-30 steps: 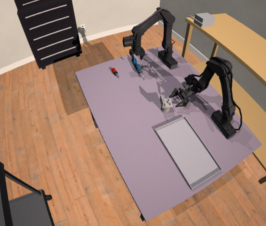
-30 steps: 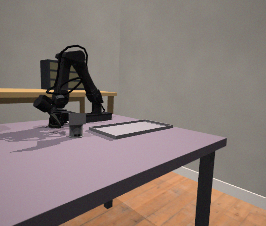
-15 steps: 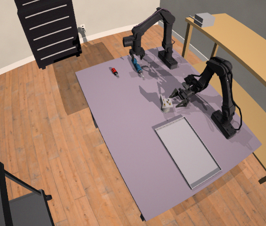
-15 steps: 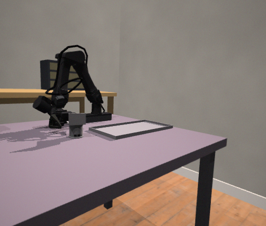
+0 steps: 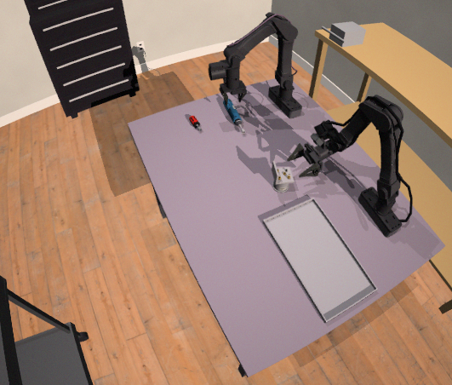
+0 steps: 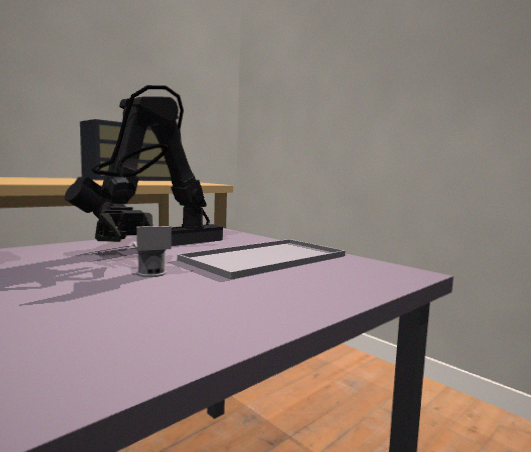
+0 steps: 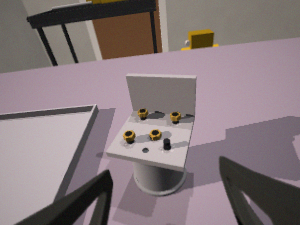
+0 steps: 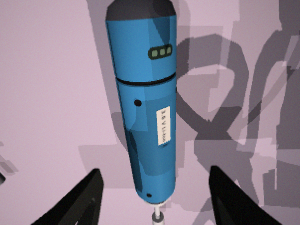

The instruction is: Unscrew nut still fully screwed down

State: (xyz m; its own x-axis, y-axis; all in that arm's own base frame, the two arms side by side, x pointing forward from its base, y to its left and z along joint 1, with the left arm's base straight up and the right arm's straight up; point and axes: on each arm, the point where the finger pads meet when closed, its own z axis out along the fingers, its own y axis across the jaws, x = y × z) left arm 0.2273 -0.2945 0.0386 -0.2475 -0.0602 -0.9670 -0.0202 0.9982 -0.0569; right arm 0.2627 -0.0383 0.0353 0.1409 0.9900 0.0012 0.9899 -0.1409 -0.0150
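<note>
Now: left hand 60 mm short of the white L-shaped bracket and 10 mm to the right of it. From my left hand the other things lie so: shallow tray 90 mm ahead, 330 mm to the left, 70 mm below; joint module 60 mm ahead, 10 mm to the left, 40 mm below; socket 60 mm ahead, 320 mm to the right, 50 mm below.
</note>
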